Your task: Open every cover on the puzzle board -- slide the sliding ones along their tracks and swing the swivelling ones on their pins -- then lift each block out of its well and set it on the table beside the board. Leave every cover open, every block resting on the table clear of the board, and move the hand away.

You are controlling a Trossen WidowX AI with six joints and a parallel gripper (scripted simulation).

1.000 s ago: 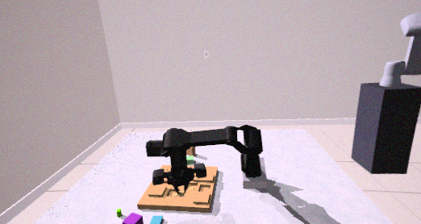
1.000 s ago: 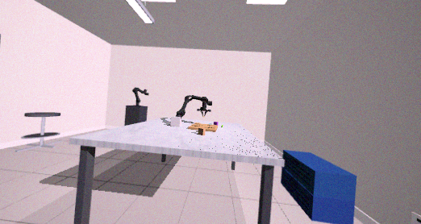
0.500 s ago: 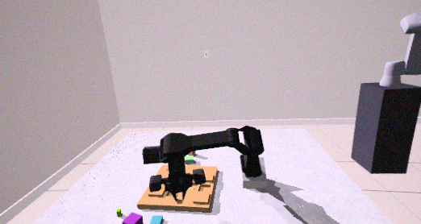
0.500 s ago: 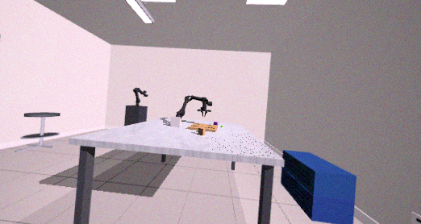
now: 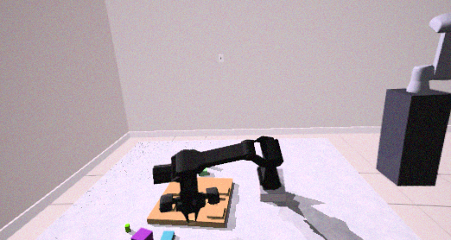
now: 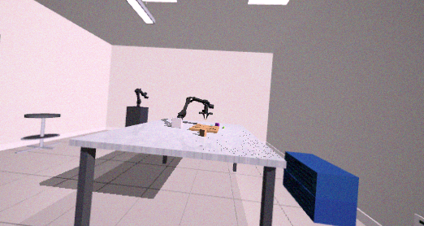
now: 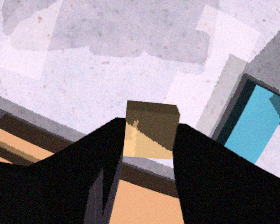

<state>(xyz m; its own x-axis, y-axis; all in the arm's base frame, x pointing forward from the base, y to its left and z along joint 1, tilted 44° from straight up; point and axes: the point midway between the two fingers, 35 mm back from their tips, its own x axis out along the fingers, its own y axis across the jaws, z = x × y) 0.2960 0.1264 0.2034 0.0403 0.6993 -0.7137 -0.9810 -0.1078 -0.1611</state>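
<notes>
Now: gripper tip 21 cm to the left of the tan wooden puzzle board, 6 cm above it and 2 cm short of it.
</notes>
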